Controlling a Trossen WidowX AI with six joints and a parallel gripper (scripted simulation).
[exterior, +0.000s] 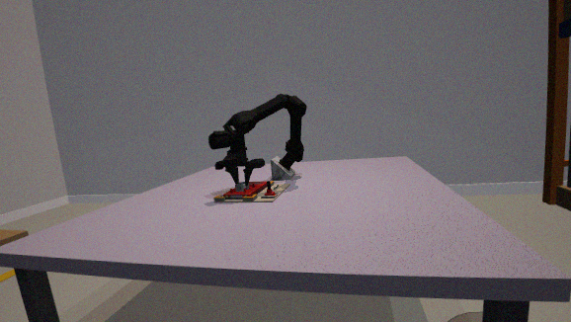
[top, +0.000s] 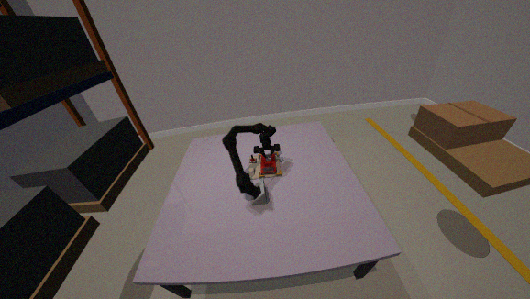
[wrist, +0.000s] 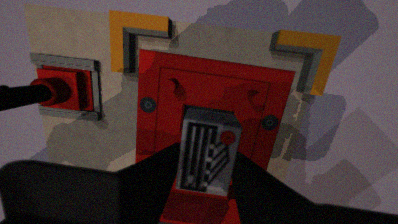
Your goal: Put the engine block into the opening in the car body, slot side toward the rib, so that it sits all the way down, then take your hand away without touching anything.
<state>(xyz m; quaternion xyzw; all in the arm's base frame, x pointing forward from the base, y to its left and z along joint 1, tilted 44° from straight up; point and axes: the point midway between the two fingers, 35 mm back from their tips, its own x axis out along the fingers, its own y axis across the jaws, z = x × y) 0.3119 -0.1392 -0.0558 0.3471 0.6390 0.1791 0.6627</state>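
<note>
My gripper tip is now 1 cm above the grey engine block. Also, from my gripper tip: beige base plate 3 cm behind, 3 cm to the left, 3 cm below.
</note>
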